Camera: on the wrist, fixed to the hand. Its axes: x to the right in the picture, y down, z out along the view.
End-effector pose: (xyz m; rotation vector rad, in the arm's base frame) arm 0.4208 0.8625 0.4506 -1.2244 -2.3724 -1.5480
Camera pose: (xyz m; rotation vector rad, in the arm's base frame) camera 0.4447 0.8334 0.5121 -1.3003 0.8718 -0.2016
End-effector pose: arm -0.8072 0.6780 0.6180 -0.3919 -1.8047 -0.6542
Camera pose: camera -0.7394 0.6952 0.6357 -1.5806 0.7958 1.1730
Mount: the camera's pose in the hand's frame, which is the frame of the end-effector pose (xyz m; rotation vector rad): -0.0062 0.0560 -0.0451 0.0097 -0.9240 -2.9935
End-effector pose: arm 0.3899 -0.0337 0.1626 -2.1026 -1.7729 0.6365
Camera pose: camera 0.4598 -0.0480 0.1732 2.0172 -2.3127 0.2099
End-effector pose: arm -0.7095 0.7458 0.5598 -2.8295 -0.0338 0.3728
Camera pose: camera -0.7047 0.6792 0.5872 0.1327 -2.8558 0.4465
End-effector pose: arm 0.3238 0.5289 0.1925 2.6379 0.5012 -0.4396
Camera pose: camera 0.3513 0.5001 0.2527 0.6325 -2.4971 1.4203
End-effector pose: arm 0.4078 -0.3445 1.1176 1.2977 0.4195 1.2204
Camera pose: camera 0.3440 -0.3382 1.1508 -0.0315 0.8478 -1.7602
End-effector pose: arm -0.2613 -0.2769 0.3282 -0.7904 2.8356 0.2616
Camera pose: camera -0.2914 -0.2365 0.3799 -2.2806 -0.7128 -0.0332
